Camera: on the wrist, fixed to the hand. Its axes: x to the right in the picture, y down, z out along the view.
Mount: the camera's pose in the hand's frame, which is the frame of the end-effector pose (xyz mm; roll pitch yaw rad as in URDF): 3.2 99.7 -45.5 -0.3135 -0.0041 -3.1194
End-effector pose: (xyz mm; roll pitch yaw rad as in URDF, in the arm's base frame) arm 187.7 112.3 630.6 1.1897 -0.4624 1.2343
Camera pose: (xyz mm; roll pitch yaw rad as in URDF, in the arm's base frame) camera 102.6 109.3 699.7 -1.4970 0.4814 -1.8937
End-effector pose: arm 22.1 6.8 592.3 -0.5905 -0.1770 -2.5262
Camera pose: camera 39.3 -51.4 501.0 0.2798 0.1612 0.6318
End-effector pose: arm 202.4 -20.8 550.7 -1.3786 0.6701 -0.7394
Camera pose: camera 138.1 3.2 465.2 1.0650 -0.6927 2.4025
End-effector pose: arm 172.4 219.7 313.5 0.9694 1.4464 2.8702
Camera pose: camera 92.9 144.3 317.3 -1.3953 -1.4295 -0.1580
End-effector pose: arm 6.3 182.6 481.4 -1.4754 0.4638 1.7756
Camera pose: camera 50.2 147.3 387.3 1.1630 -0.4863 -1.3682
